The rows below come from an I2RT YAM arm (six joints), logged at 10 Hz.
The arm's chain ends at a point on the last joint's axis. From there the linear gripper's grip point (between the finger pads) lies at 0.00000 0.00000 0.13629 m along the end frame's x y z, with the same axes.
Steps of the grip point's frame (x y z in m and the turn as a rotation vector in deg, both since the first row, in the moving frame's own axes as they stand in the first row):
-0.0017, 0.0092, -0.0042, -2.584, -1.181, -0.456
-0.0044, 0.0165, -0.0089, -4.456, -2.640, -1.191
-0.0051, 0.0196, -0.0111, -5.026, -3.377, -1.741
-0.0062, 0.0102, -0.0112, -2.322, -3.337, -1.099
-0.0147, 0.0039, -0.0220, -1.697, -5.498, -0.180
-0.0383, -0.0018, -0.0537, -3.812, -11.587, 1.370
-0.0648, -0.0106, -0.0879, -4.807, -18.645, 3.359
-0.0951, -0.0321, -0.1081, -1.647, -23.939, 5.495
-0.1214, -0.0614, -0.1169, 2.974, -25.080, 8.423
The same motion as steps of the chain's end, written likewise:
0.0011, 0.0030, -0.0040, -2.584, -1.181, -0.456
0.0018, 0.0059, -0.0083, -4.456, -2.640, -1.191
0.0027, 0.0075, -0.0103, -5.026, -3.377, -1.741
0.0017, 0.0046, -0.0109, -2.322, -3.337, -1.099
-0.0017, -0.0002, -0.0213, -1.697, -5.498, -0.180
-0.0108, -0.0105, -0.0506, -3.812, -11.587, 1.370
-0.0210, -0.0205, -0.0803, -4.807, -18.645, 3.359
-0.0397, -0.0332, -0.0963, -1.647, -23.939, 5.495
-0.0644, -0.0503, -0.1039, 2.974, -25.080, 8.423

